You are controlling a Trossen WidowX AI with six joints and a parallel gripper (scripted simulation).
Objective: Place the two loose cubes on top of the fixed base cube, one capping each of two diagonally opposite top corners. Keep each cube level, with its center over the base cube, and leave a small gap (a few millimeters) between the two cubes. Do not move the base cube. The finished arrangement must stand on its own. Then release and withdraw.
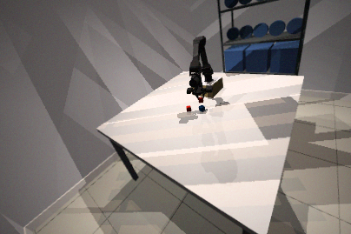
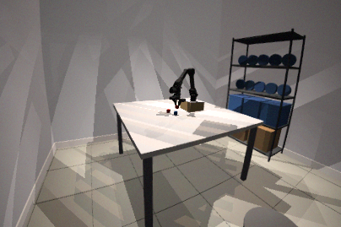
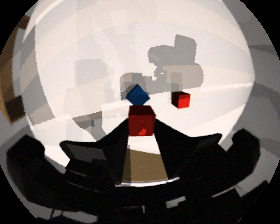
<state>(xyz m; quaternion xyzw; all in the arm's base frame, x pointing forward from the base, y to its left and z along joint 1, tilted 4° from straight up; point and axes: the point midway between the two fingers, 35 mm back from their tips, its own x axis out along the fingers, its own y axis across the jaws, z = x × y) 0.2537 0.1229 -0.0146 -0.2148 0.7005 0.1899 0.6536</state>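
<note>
Right now the blue cube is 7 cm below my gripper tip, 2 cm ahead of it and 1 cm to the left of it.
</note>
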